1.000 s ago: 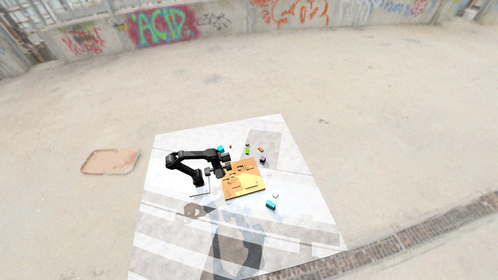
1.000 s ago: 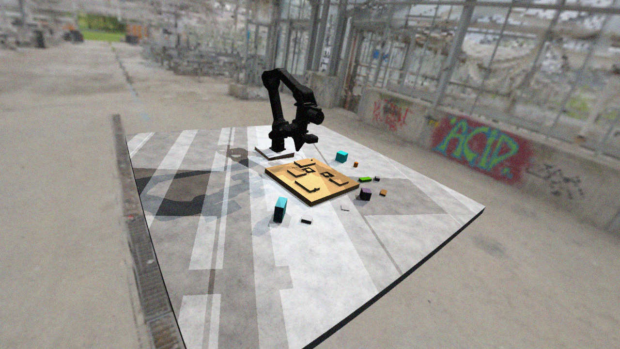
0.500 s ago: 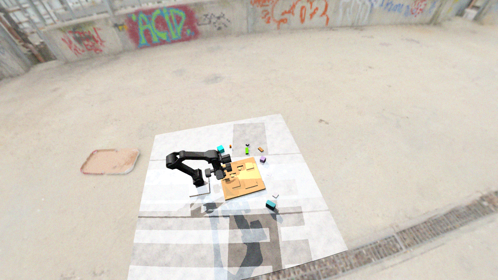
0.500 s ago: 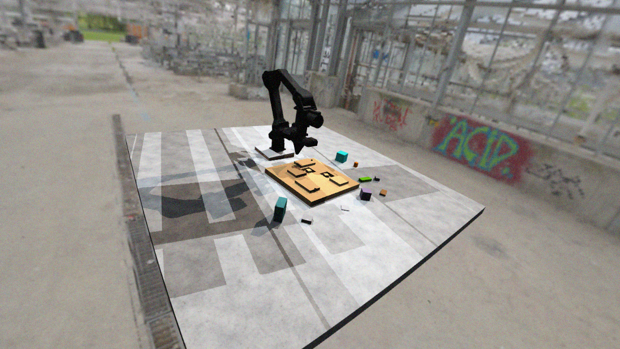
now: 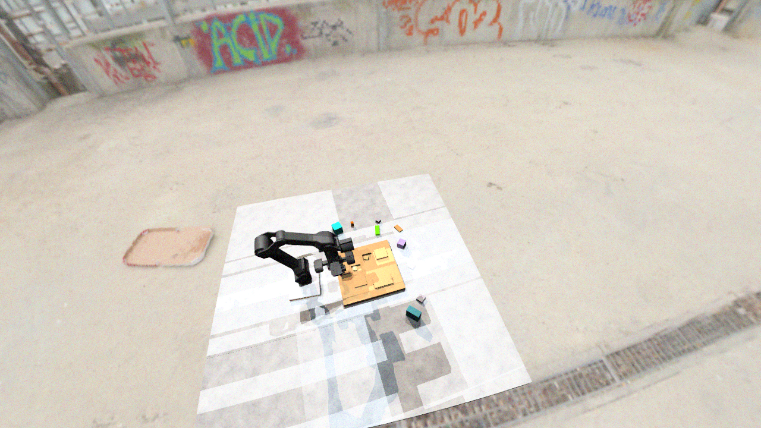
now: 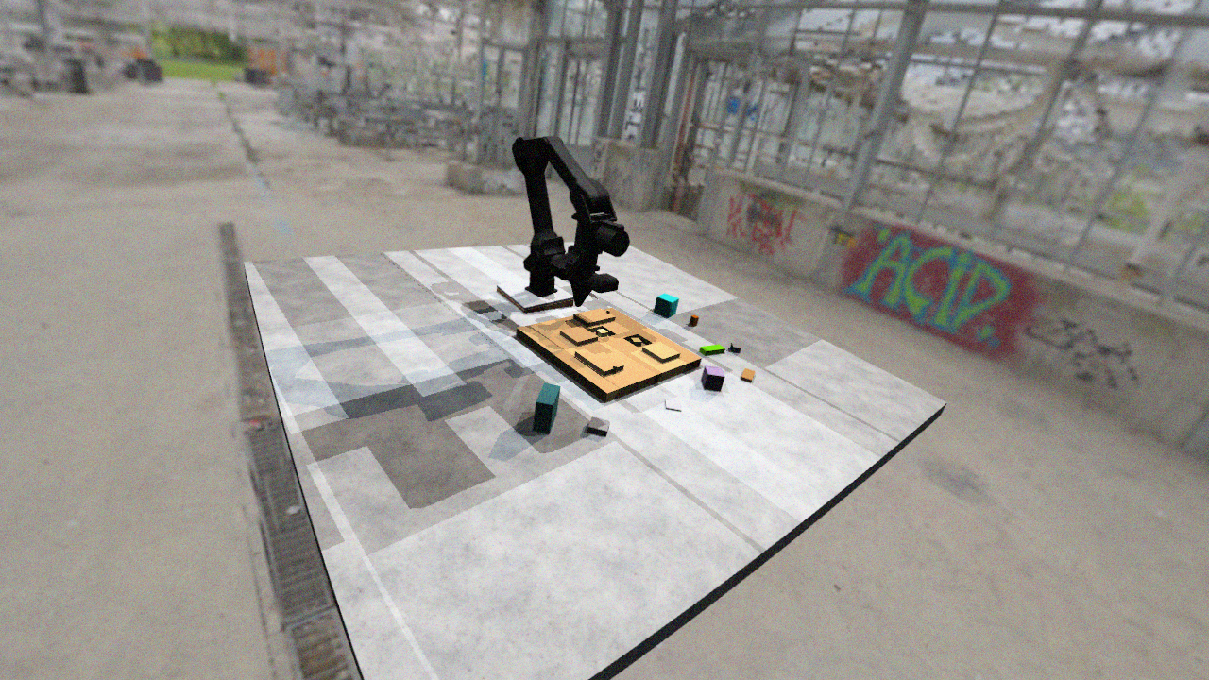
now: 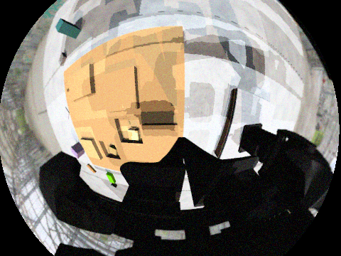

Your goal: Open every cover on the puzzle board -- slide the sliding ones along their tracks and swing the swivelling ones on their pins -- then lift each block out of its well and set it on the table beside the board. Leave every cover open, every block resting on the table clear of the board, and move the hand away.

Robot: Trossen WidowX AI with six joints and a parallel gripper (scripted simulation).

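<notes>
The tan puzzle board is 12 cm ahead of my gripper tip, 3 cm to the right of it and 3 cm below it. The rest, counted from my gripper tip: green block: 28 cm ahead, 19 cm to the left, 4 cm below; then cyan cube: 28 cm to the left, 7 cm ahead, 3 cm below; then small orange block: 29 cm to the left, 16 cm ahead, 4 cm below.
</notes>
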